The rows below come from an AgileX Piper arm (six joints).
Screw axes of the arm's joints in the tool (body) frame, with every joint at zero. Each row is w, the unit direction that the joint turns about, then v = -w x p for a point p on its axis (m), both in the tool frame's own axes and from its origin. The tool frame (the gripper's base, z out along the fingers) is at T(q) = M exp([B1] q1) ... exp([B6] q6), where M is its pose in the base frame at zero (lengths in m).
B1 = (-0.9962, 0, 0.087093, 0.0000, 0.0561, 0.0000)
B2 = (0, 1, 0, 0.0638, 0.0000, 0.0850)
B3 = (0, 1, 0, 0.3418, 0.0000, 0.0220)
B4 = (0, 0, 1, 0.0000, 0.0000, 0.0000)
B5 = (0, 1, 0, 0.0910, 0.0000, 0.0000)
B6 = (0, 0, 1, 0.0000, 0.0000, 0.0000)
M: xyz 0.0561 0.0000 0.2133 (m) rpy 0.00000 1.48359 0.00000 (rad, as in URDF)
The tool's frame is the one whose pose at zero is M.
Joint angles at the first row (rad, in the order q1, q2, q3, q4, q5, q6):
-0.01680, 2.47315, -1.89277, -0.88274, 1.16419, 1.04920
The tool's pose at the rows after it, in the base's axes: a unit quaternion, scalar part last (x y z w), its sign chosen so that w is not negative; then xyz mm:
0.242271 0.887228 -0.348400 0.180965 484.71 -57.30 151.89
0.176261 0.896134 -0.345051 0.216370 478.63 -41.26 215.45
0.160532 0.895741 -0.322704 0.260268 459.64 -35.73 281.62
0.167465 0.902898 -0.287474 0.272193 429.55 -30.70 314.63
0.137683 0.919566 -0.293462 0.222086 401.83 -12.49 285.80
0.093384 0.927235 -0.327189 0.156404 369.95 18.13 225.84
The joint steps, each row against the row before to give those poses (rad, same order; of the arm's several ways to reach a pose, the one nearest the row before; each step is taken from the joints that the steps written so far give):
0.03153, -0.09445, -0.00654, 0.00244, -0.00001, -0.13906
0.03355, -0.13125, -0.00231, 0.00229, 0.00002, -0.16835
0.00904, -0.14813, 0.00156, 0.04217, -0.00002, -0.10056
0.00570, -0.13960, 0.08598, 0.07401, 0.00000, -0.02458
0.04990, -0.07376, 0.21221, 0.00001, 0.00002, 0.03173
0.10144, -0.01057, 0.25838, -0.05660, -0.00149, 0.12175

